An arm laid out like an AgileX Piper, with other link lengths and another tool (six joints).
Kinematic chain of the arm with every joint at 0, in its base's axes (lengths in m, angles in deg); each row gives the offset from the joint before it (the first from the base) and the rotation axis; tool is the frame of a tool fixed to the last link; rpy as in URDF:
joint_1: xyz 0 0 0.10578 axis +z
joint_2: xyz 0 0 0 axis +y
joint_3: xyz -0.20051 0 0.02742 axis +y
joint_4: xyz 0.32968 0 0.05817 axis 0.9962 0 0.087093
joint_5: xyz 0 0 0 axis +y
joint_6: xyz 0.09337 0 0.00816 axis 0.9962 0 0.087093
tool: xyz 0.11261 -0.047 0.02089 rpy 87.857 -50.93 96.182
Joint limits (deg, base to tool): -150..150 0..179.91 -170..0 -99.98..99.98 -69.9..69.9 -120..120
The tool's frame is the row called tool.
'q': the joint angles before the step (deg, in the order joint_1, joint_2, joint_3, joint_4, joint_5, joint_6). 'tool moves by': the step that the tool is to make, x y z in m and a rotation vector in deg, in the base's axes. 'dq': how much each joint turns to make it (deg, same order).
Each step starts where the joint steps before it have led.
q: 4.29 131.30 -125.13 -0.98 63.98 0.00
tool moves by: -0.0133 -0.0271 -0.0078 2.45 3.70 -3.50
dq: -3.46 0.00 -0.01 2.61 3.59 0.01
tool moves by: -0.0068 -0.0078 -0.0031 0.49 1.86 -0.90
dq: -0.96 0.01 0.00 0.50 1.85 -0.01
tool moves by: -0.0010 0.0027 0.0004 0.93 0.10 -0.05
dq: -0.05 -0.26 0.17 0.93 0.19 -0.01
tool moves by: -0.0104 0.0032 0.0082 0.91 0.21 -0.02
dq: 0.01 -4.04 4.27 0.91 -0.02 0.01
